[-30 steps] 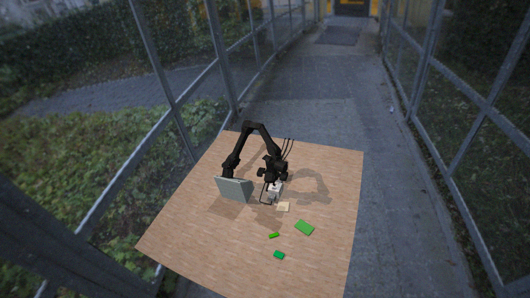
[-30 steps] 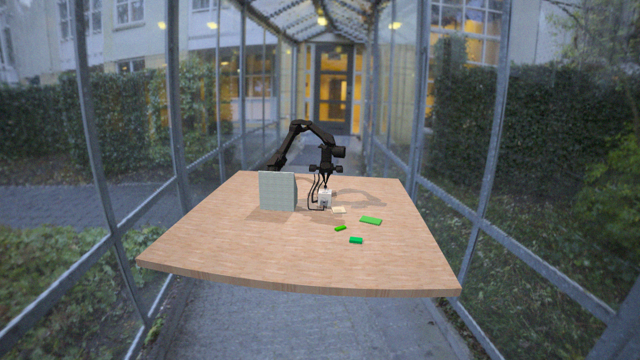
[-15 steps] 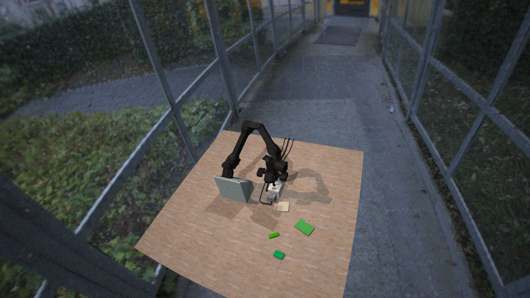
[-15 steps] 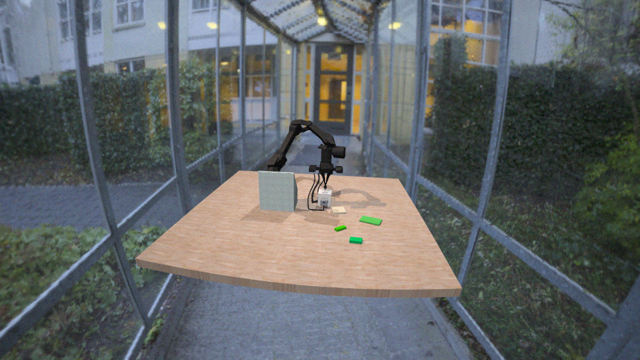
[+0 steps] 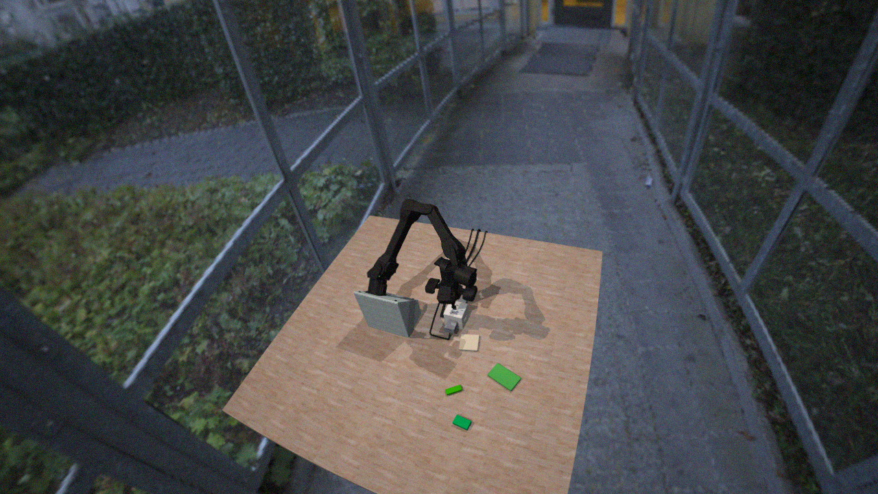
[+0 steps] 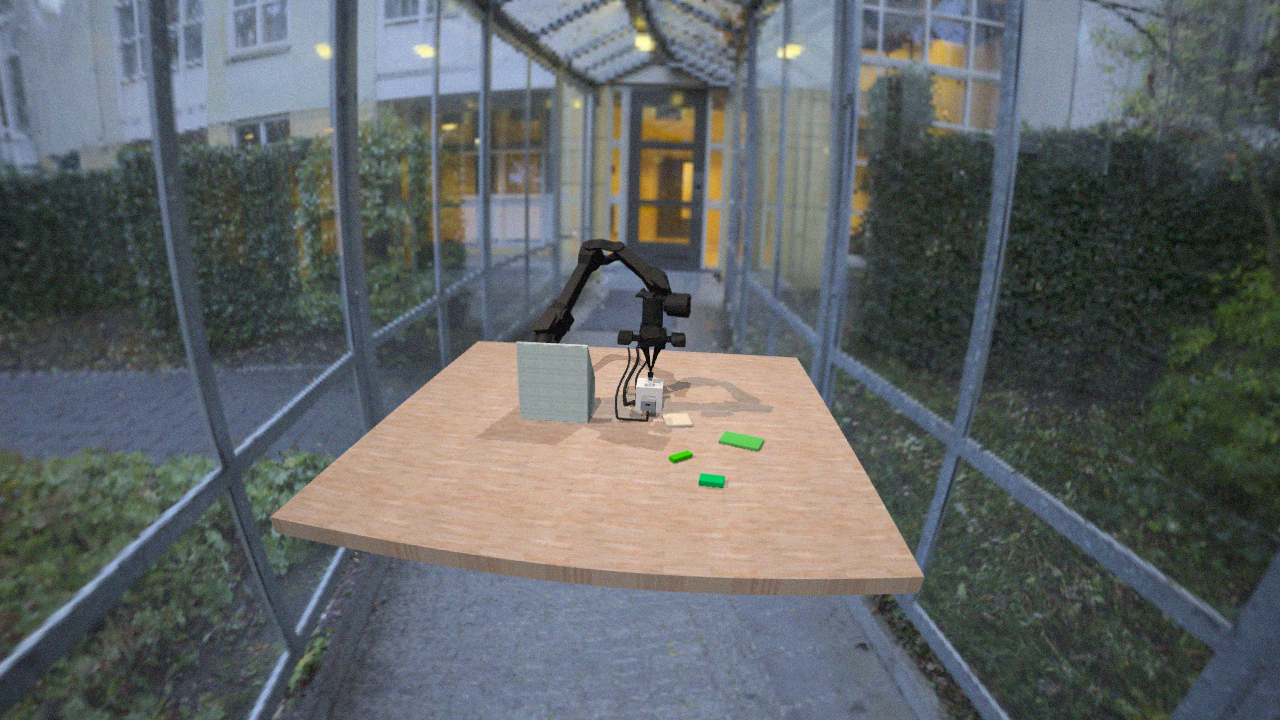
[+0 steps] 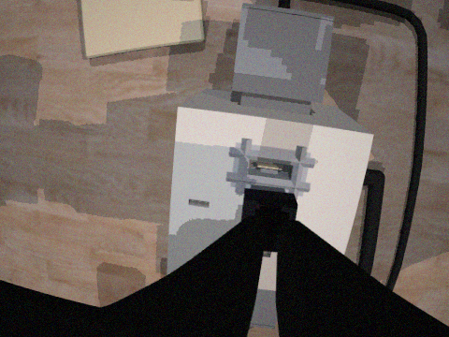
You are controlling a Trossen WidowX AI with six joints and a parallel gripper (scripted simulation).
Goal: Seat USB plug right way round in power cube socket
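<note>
Now: gripper tip 120 mm above the beige tile, 80 mm to the left of it and 80 mm short of it. From my gripper tip the other things lie so: black USB plug 20 mm below; then green plate 250 mm ahead, 180 mm to the right, 120 mm below.
</note>
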